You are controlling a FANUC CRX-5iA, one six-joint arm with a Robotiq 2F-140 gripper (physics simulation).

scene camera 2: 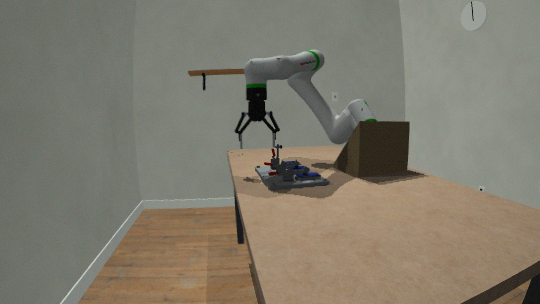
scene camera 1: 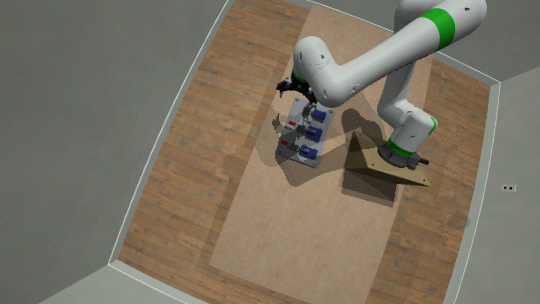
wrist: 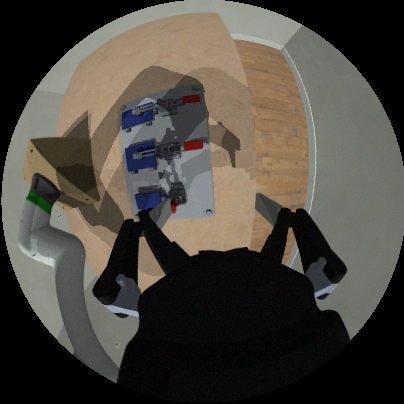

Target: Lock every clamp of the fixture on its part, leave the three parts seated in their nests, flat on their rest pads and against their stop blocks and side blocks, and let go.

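Pixels of known places: gripper, fingertip midpoint: (scene camera 2: 257, 147) (scene camera 1: 294, 100) (wrist: 213, 203); arm's base at its link origin: (scene camera 2: 374, 141) (scene camera 1: 391, 157) (wrist: 45, 185).
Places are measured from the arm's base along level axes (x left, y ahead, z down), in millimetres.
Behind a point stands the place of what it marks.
Observation:
The grey fixture plate (scene camera 1: 300, 106) @(x -153, y 506, z 126 mm) (scene camera 2: 263, 170) @(x -110, y 528, z 126 mm) (wrist: 200, 192) @(x -134, y 523, z 126 mm) lies on the table with three blue parts in a row. The far part (wrist: 137, 117) @(x 78, y 395, z 110 mm) (scene camera 1: 308, 151) @(x 88, y 396, z 88 mm) and middle part (wrist: 134, 162) (scene camera 1: 314, 132) have clamp arms reaching over them; their red handles (wrist: 191, 99) @(x 77, y 532, z 90 mm) (wrist: 193, 145) @(x -30, y 525, z 75 mm) lie down, pointing outward. The near part (wrist: 148, 200) @(x -132, y 396, z 100 mm) (scene camera 1: 319, 115) @(x -126, y 392, z 100 mm) has its clamp arm (scene camera 2: 278, 151) standing up, with its red handle (scene camera 2: 273, 153) @(x -128, y 475, z 54 mm) (wrist: 173, 206) @(x -132, y 480, z 33 mm) upright. Exact seating is too small to tell. My gripper (scene camera 1: 297, 94) @(x -130, y 548, z 24 mm) (scene camera 2: 257, 147) @(x -130, y 548, z 24 mm) (wrist: 213, 203) @(x -130, y 548, z 24 mm) is open and empty, above and beside the near end.
A wedge-shaped robot base (scene camera 1: 365, 155) @(x 45, y 155, z -38 mm) (scene camera 2: 384, 149) @(x 104, y 14, z 26 mm) (wrist: 60, 167) @(x 15, y 166, z 13 mm) stands on the table beside the fixture. The long table edge (scene camera 2: 245, 227) @(x 431, y 695, z 143 mm) runs near the handle side. A wall shelf (scene camera 2: 215, 72) shows behind the arm.

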